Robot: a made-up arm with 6 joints. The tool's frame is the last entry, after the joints. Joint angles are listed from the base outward. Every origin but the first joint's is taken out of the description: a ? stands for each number. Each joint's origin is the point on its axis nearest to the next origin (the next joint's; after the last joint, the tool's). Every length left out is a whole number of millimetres.
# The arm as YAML. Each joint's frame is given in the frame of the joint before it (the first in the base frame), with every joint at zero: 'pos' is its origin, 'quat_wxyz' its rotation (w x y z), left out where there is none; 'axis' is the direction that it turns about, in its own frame. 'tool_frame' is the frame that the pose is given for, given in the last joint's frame.
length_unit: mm
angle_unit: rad
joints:
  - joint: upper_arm
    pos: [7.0, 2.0, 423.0]
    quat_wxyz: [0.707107, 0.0, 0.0, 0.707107]
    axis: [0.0, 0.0, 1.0]
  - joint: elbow
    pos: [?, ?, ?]
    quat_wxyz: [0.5, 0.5, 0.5, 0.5]
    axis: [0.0, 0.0, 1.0]
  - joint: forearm
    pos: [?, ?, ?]
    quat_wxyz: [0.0, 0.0, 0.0, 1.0]
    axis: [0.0, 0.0, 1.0]
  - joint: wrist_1
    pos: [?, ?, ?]
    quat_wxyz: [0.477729, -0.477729, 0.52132, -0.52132]
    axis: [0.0, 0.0, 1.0]
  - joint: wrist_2
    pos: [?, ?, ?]
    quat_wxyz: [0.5, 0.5, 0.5, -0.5]
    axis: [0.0, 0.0, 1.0]
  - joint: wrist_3
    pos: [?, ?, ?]
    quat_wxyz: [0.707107, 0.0, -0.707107, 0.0]
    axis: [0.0, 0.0, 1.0]
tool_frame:
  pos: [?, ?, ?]
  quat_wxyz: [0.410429, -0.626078, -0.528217, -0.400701]
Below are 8 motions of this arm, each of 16 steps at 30 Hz.
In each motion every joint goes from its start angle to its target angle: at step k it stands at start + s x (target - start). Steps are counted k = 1, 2, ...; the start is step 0. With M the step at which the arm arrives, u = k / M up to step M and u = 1 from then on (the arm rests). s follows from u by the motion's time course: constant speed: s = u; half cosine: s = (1 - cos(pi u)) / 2; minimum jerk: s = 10 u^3 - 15 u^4 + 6 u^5.
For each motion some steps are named. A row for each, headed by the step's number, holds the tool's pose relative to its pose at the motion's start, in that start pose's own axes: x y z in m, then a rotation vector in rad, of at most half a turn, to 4 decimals.
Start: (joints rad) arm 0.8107 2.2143 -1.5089 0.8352 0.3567 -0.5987
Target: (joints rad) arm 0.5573 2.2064 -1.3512 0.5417 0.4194 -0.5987
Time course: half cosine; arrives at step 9
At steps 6, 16:
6: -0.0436 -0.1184 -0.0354 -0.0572 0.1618 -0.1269
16: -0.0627 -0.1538 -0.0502 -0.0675 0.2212 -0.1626

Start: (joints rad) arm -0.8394 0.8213 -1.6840 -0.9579 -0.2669 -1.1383
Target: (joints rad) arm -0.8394 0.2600 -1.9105 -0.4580 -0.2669 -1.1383
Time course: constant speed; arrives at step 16
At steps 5, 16:
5: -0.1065 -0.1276 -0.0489 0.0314 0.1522 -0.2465
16: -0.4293 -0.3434 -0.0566 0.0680 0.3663 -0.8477

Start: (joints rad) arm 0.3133 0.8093 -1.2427 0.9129 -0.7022 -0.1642
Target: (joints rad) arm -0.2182 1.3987 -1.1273 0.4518 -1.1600 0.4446
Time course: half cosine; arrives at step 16
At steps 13, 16:
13: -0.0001 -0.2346 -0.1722 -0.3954 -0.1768 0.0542
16: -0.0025 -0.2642 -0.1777 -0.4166 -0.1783 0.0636

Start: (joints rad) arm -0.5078 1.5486 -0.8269 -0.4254 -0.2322 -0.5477
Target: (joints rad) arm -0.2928 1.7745 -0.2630 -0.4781 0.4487 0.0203
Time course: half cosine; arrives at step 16
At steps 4, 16:
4: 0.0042 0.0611 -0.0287 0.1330 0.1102 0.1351
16: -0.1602 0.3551 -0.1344 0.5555 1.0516 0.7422

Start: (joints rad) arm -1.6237 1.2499 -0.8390 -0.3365 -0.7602 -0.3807
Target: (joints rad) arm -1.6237 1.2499 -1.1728 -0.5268 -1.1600 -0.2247
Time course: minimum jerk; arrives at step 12
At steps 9, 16:
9: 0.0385 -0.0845 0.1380 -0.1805 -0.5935 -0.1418
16: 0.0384 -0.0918 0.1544 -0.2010 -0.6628 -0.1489

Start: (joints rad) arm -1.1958 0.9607 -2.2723 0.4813 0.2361 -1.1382
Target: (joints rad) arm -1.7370 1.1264 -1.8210 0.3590 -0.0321 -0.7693
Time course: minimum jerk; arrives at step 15
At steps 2, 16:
2: 0.0018 0.0045 -0.0049 -0.0020 0.0110 0.0019
16: -0.0475 0.1270 -0.3017 -0.1624 0.5701 -0.0388

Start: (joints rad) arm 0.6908 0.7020 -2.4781 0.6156 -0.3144 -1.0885
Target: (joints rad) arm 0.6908 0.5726 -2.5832 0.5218 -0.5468 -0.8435
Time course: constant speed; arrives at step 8
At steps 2, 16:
2: 0.0063 -0.0306 0.0378 0.0122 -0.0824 -0.0919
16: 0.0044 -0.1189 0.1544 0.0615 -0.3595 -0.3458

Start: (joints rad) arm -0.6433 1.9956 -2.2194 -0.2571 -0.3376 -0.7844
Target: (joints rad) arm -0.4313 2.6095 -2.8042 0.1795 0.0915 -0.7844
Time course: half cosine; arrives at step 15
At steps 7, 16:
7: 0.0246 0.1285 -0.0215 0.2902 0.0697 0.0746
16: 0.0177 0.3058 -0.0023 0.6516 0.1166 0.2226

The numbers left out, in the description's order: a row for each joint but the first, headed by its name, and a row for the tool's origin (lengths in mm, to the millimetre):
elbow: 49.0 16.0 0.0
forearm: 370.0 66.0 0.0
wrist_1: 336.0 -62.0 0.0
wrist_2: 30.0 -3.0 0.0
wrist_3: -144.0 3.0 0.0
tool: -3.0 23.0 0.0

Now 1 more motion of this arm.
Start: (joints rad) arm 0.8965 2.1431 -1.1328 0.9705 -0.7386 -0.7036
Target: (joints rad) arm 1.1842 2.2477 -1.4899 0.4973 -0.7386 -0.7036
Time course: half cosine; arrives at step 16
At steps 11, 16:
11: -0.0241 0.1890 0.1166 -0.1252 -0.3908 0.4196
16: -0.0495 0.2402 0.1489 -0.1578 -0.5103 0.5272

